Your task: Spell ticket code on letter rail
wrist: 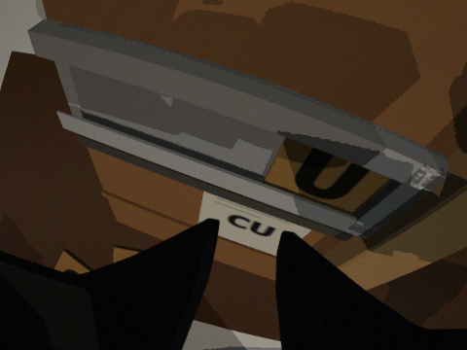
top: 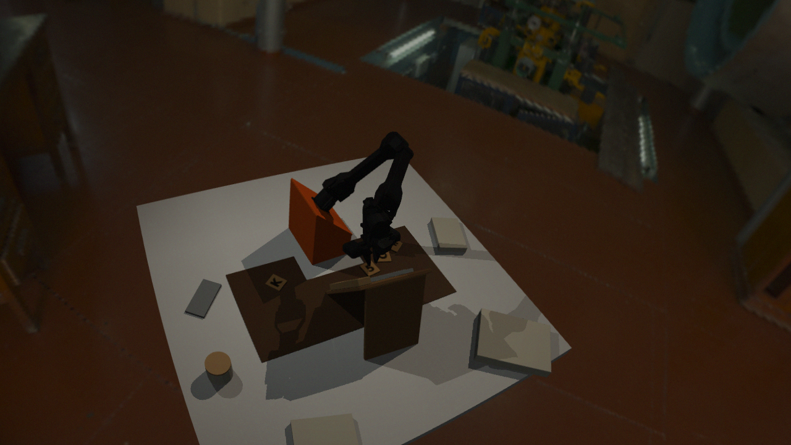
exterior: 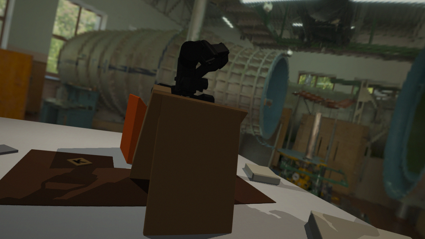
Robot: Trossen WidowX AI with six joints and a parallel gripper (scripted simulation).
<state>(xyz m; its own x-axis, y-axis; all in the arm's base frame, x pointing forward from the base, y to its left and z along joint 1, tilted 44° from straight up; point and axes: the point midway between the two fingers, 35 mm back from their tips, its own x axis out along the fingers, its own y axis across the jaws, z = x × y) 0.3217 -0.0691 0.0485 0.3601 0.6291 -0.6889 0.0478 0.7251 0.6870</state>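
The c tile lies 140 mm behind my gripper tip, 200 mm to the left of it and 200 mm below it. From my gripper tip the other things lie so: white ticket (20 mm behind, 10 mm to the right, 110 mm below); k tile (230 mm behind, 220 mm to the right, 200 mm below); dark brown mat (140 mm behind, 10 mm to the right, 200 mm below).
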